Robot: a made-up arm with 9 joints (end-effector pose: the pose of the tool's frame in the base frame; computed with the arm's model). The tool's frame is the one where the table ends.
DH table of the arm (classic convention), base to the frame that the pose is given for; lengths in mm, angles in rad. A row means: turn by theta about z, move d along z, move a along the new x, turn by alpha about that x. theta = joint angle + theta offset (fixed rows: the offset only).
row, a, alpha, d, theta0
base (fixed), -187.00, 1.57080, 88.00, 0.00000
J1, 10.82, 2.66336, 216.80, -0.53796
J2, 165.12, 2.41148, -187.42, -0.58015
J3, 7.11, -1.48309, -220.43, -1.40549
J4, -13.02, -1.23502, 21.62, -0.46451
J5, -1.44, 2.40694, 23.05, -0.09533
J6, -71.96, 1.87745, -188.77, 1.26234
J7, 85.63, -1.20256, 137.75, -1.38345
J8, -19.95, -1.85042, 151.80, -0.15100
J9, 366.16, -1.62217, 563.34, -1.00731
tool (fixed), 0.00, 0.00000, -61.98, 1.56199
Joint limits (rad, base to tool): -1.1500..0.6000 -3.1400..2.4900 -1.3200..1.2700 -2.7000..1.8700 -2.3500..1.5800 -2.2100..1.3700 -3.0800..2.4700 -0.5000..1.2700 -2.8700..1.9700
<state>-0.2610 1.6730 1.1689 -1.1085 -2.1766 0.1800 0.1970 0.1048 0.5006</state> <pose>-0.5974 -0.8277 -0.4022 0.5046 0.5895 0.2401 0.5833</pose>
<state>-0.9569 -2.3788 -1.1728 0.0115 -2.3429 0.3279 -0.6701 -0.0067 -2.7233</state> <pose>-0.1437 -0.2529 -0.1020 -0.5986 -0.4340 -0.3805 0.5554</pose>
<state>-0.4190 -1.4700 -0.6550 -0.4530 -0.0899 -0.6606 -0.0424 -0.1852 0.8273</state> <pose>0.7225 -0.1055 -0.2753 0.3724 -0.7868 -0.4797 0.1100</pose>
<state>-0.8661 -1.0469 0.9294 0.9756 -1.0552 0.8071 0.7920 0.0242 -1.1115</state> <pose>-0.1235 -0.5453 0.0655 -0.3971 -0.5475 0.3037 0.6711</pose>
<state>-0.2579 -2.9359 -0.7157 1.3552 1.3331 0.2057 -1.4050 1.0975 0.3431</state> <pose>-0.8863 -0.1524 0.5586 0.3408 0.6066 -0.4213 0.5817</pose>
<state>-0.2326 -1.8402 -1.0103 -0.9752 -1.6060 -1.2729 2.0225 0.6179 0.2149</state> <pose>-0.0808 0.1812 -0.1765 -0.3156 -0.0807 -0.9047 0.2747</pose>
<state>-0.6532 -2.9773 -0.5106 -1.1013 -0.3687 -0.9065 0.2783 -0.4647 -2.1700</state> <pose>-0.0938 -0.1952 0.8156 0.5600 0.3951 -0.6900 0.2328</pose>
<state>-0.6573 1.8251 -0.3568 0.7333 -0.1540 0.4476 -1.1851 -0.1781 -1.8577</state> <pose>-0.4174 0.1249 -0.2356 0.0561 -0.6123 -0.6506 0.4457</pose>
